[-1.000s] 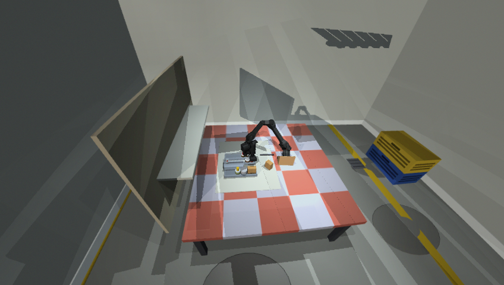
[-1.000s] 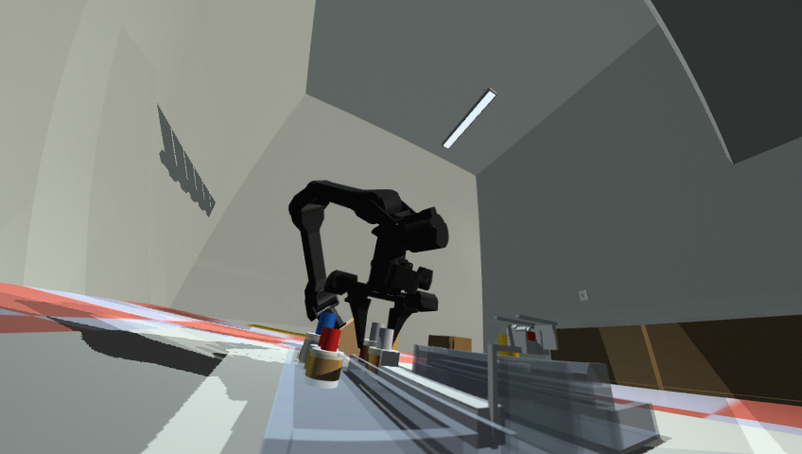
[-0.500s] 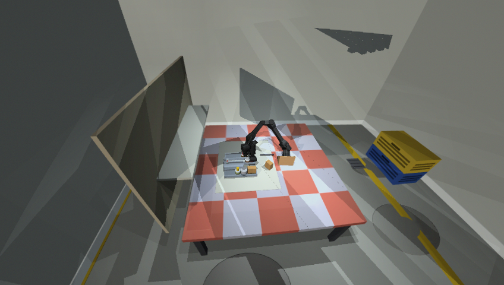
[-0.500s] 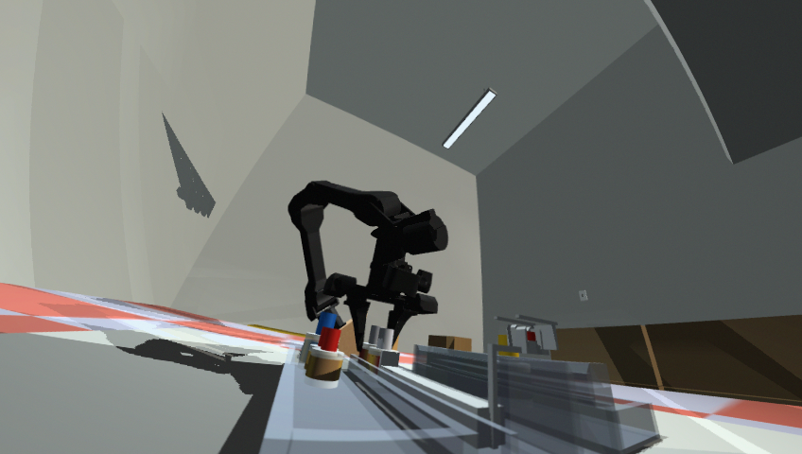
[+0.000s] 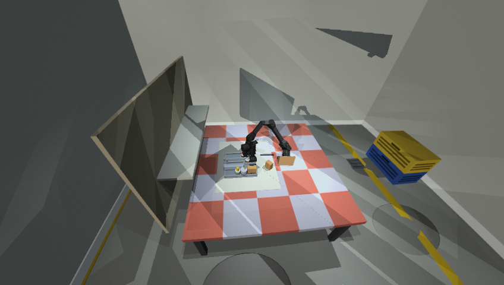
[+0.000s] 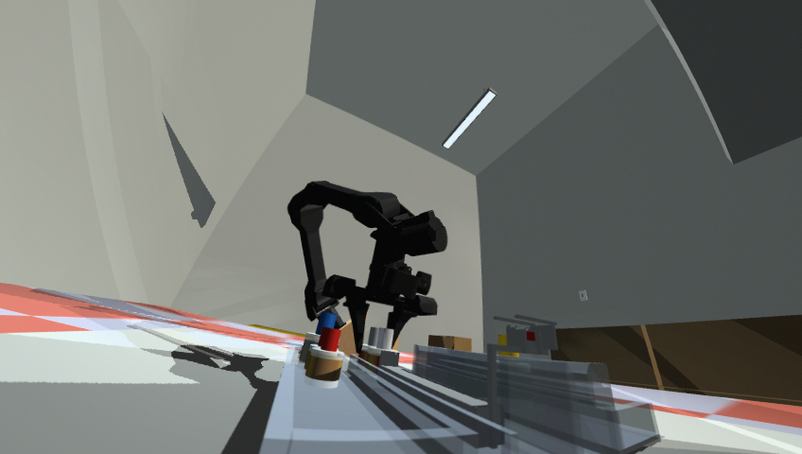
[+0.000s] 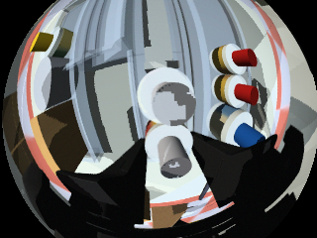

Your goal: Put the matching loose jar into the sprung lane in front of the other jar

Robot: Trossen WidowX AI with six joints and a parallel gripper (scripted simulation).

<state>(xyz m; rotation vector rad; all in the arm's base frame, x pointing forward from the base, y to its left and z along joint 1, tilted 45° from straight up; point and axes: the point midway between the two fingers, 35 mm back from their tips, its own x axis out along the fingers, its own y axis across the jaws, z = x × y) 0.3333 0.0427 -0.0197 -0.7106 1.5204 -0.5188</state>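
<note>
Now: the brown box 13 cm to the left of my gripper tip and 1 cm above it. The rest, counted from my gripper tip: grey lane rack: 14 cm ahead, 4 cm to the left, 1 cm below; tall panel: 61 cm ahead, 37 cm above, 6 cm to the left.
</note>
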